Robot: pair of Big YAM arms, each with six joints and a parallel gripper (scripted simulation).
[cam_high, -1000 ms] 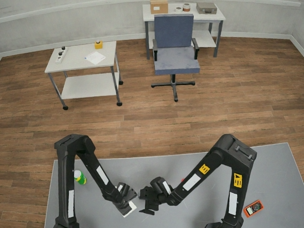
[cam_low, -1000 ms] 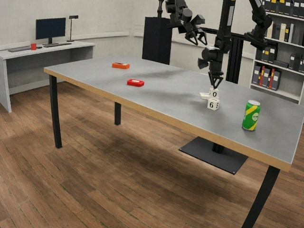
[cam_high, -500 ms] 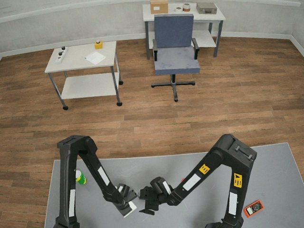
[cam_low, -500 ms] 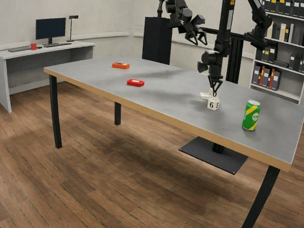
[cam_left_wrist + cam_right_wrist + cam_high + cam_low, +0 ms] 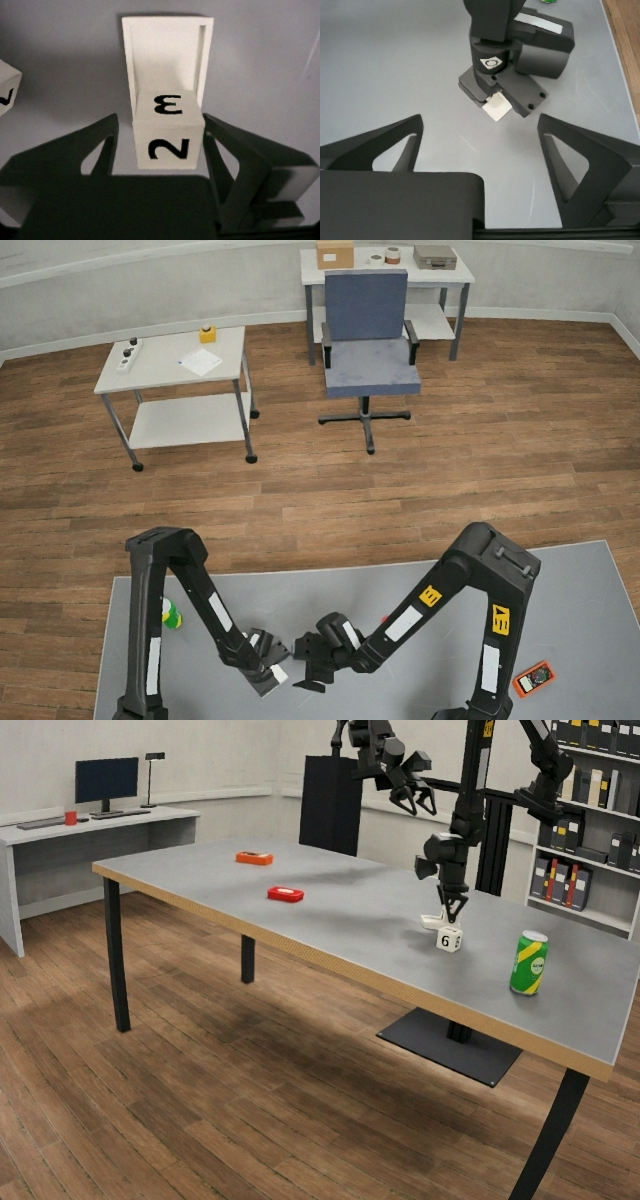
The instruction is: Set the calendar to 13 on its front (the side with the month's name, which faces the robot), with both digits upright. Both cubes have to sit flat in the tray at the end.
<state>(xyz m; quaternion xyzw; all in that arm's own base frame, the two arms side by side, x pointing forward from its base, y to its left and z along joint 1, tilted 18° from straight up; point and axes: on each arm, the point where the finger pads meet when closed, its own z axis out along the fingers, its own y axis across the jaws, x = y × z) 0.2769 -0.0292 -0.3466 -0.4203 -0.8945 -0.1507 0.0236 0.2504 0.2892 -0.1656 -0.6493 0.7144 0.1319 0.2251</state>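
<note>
Right now my left hand is 1 cm short of the white calendar tray, 2 cm to the left of it and 3 cm above it. Round my left hand: red box: 16 cm ahead, 43 cm to the right, 2 cm below.
</note>
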